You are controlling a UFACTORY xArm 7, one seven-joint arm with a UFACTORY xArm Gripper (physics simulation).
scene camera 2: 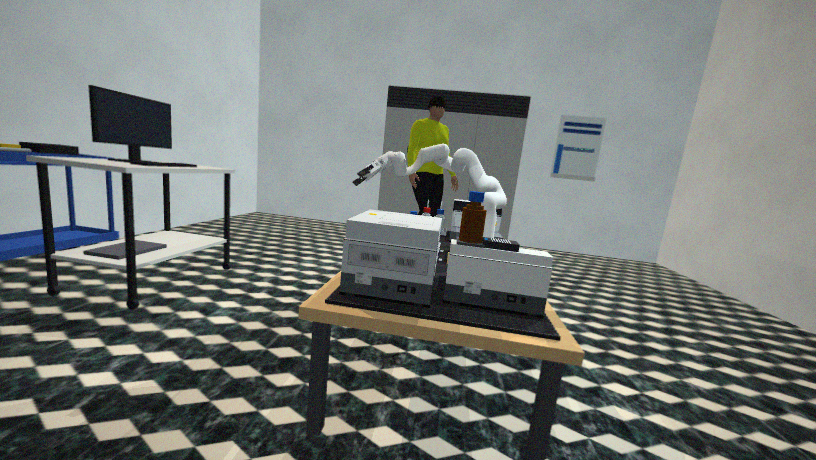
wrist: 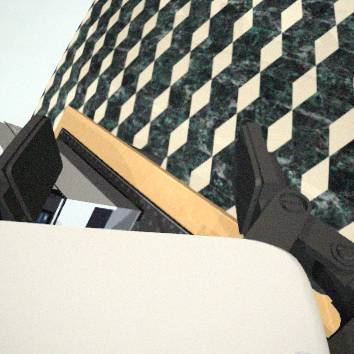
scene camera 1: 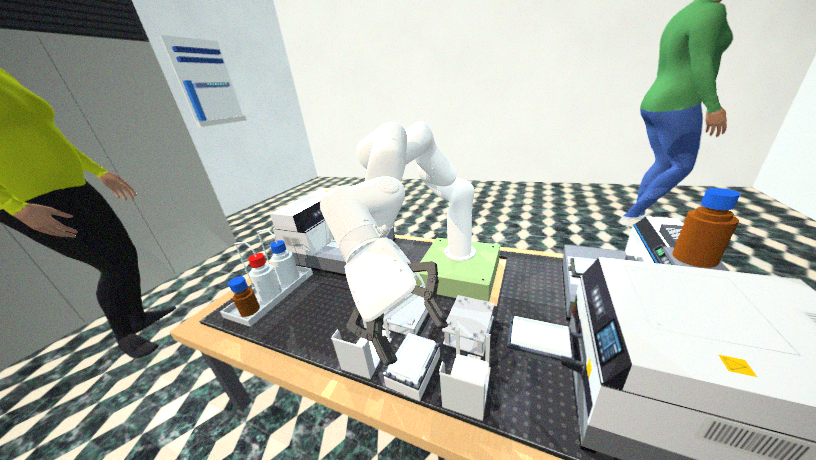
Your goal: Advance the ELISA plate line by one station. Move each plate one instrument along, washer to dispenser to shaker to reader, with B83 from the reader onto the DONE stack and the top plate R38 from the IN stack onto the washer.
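Frame: origin at the arm's base, x ahead, y left, z up, level; metres.
Seen in the pictures: gripper, fingertip midpoint: (scene camera 2: 356, 179) (wrist: 143, 143) (scene camera 1: 417, 345); arm's base at its link origin: (scene camera 1: 460, 252).
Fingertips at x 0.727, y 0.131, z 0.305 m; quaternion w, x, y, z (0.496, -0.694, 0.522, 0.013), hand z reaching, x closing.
Observation:
Offsets run from my fingertips to a thing's top centre. "spot": to the spot under its first point.
My gripper (scene camera 1: 414, 341) (scene camera 2: 358, 176) (wrist: 143, 143) is open with nothing between its fingers. In scene camera 1 it hangs over the front of the bench, tilted. A white plate @[dx -0.208, dy -0.129, dz -0.310 m] (scene camera 1: 414, 358) rests on a low white holder there. Another white item @[dx -0.411, dy -0.231, dz -0.336 m] (scene camera 1: 406, 314) is partly hidden behind the gripper. A white plate @[dx -0.324, dy +0.173, dz -0.248 m] (scene camera 1: 541, 337) lies on the dark carrier in front of the large instrument @[dx -0.327, dy +0.458, dz -0.109 m] (scene camera 1: 697, 320) (scene camera 2: 391, 257). A clear-topped stand (scene camera 1: 471, 314) is between them. The labels R38 and B83 cannot be read, and I cannot tell which stack is IN or DONE.
White upright holders @[spot: dx -0.145, dy -0.264, dz -0.296 m] (scene camera 1: 355, 355) @[spot: dx -0.144, dy +0.028, dz -0.286 m] (scene camera 1: 464, 389) stand at the front edge. A bottle tray @[spot: dx -0.178, dy -0.840, dz -0.350 m] (scene camera 1: 231, 314) and an instrument (scene camera 1: 294, 240) are at the left. A brown bottle @[spot: dx -0.567, dy +0.506, dz -0.069 m] (scene camera 1: 705, 237) (scene camera 2: 473, 222) stands on the back-right instrument (scene camera 2: 497, 277). The wrist view shows the wooden bench edge (wrist: 145, 175).

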